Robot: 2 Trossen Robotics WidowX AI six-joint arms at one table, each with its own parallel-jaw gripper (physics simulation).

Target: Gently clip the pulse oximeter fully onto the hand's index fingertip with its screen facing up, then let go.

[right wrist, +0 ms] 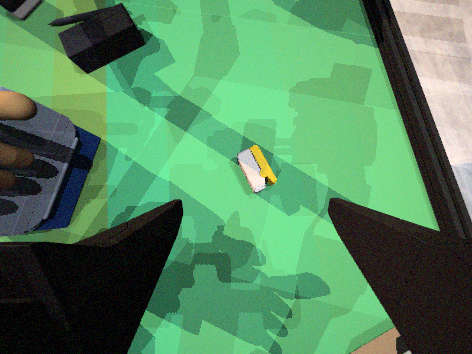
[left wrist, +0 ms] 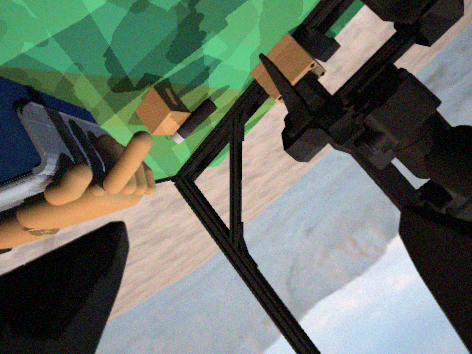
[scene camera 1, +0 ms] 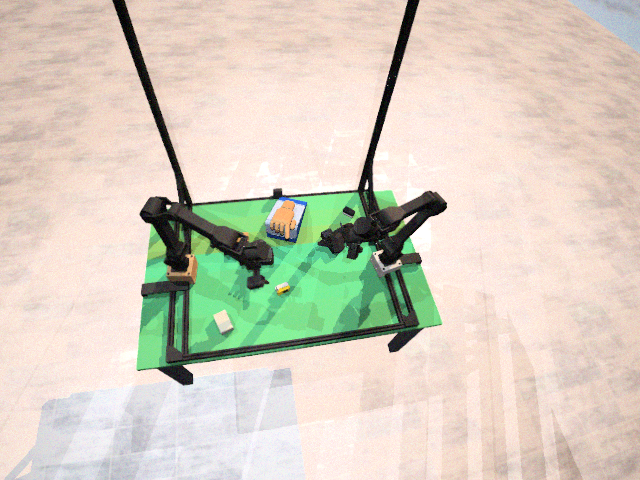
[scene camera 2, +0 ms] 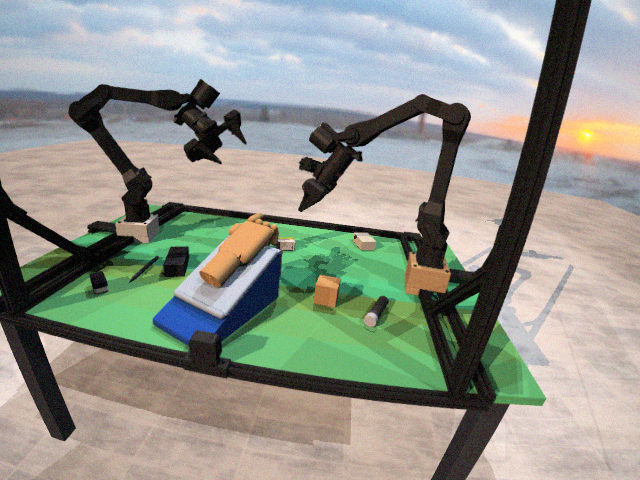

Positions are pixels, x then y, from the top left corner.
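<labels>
My left gripper: left wrist view (264, 227), scene camera 1 (322, 240), scene camera 2 (234, 153). Right wrist view: left gripper out of frame. Blue and grey block: (scene camera 1: 300, 206) and (scene camera 2: 184, 288), same spot.
</labels>
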